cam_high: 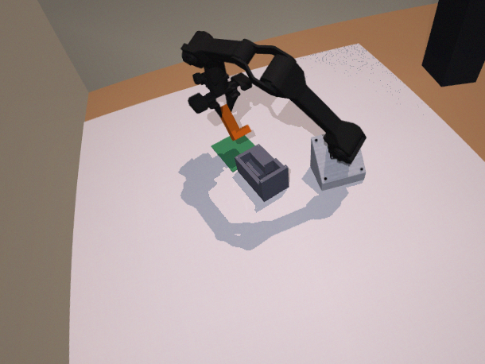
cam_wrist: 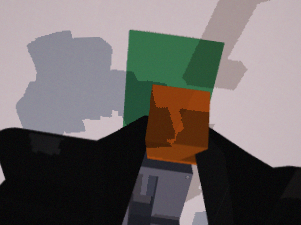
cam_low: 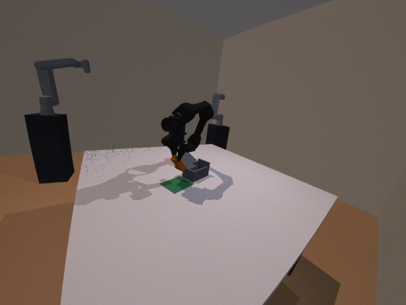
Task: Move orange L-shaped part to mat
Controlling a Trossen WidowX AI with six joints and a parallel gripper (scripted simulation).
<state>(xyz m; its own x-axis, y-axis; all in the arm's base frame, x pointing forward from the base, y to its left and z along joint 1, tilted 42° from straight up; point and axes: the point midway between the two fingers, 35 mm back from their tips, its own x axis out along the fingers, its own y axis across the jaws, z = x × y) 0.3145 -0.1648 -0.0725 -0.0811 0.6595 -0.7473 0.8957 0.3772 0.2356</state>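
My gripper tip is 16 cm above the green mat, 2 cm to the right of it and 1 cm past it. From my gripper tip the other things lie so: orange L-shaped part (3 cm below, 3 cm behind, 2 cm to the left).
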